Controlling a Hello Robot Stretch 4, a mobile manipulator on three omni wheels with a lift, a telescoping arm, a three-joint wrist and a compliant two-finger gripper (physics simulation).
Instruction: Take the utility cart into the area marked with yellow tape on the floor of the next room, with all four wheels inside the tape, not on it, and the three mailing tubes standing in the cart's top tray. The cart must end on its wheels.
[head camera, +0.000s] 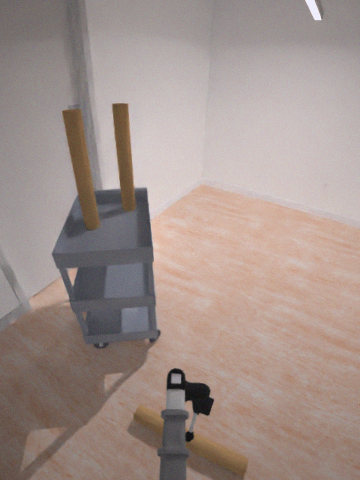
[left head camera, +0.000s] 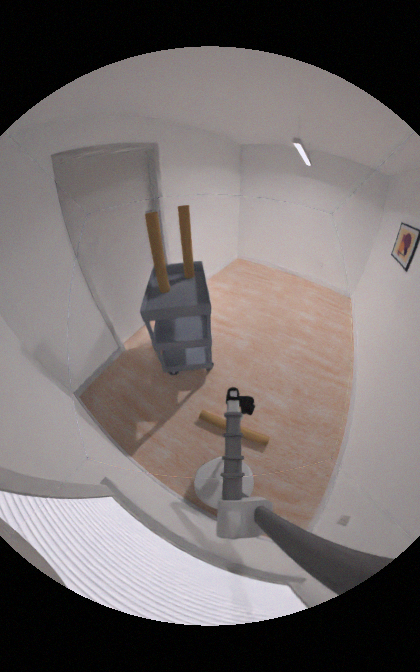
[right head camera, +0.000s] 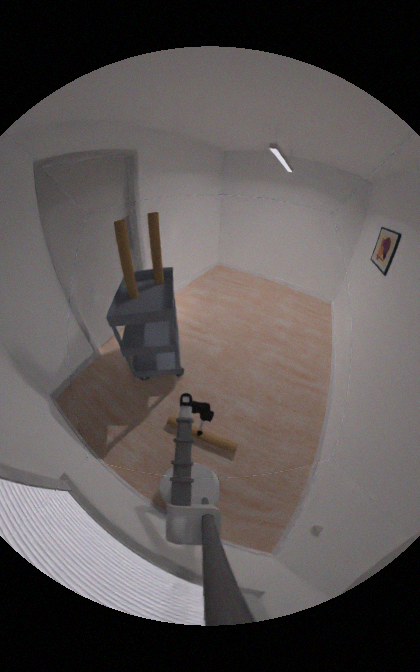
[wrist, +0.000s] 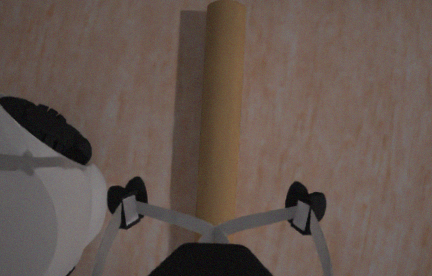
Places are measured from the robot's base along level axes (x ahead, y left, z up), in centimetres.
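Where they show: gripper, fingertip midpoint: (wrist: 216, 196).
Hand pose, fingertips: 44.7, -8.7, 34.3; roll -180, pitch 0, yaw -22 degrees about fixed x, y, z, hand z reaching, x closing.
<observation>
After its pixels a point has its place, as x, y, z.
The grey three-tier utility cart (head camera: 105, 256) @(96.0, 34.1, 80.1) (left head camera: 177, 311) (right head camera: 142, 317) stands upright at the left. Two mailing tubes stand in its top tray: a nearer left one (head camera: 82, 170) @(123.0, 48.4, 110.8) (left head camera: 158, 252) (right head camera: 126, 260) and a farther right one (head camera: 124, 157) @(144.4, 32.3, 110.7) (left head camera: 186, 242) (right head camera: 155, 248). The third mailing tube (head camera: 220, 455) @(37.5, -22.8, 5.4) (left head camera: 255, 435) (right head camera: 217, 442) (wrist: 222, 110) @(49.0, 0.4, 5.5) lies on the floor, partly behind my arm in the head views. My gripper (head camera: 190, 436) (right head camera: 200, 433) (wrist: 216, 196) @(44.7, -8.7, 34.3) is open above this tube, a finger to each side of it in the wrist view. No yellow tape shows.
A door frame (head camera: 82, 100) @(209.3, 76.1, 133.9) (left head camera: 154, 175) (right head camera: 132, 180) is in the wall behind the cart. My round base (left head camera: 207, 482) (right head camera: 202, 477) (wrist: 30, 215) @(14.9, -5.2, 18.6) is close to the lying tube. A picture (left head camera: 405, 246) (right head camera: 385, 250) hangs on the right wall.
</observation>
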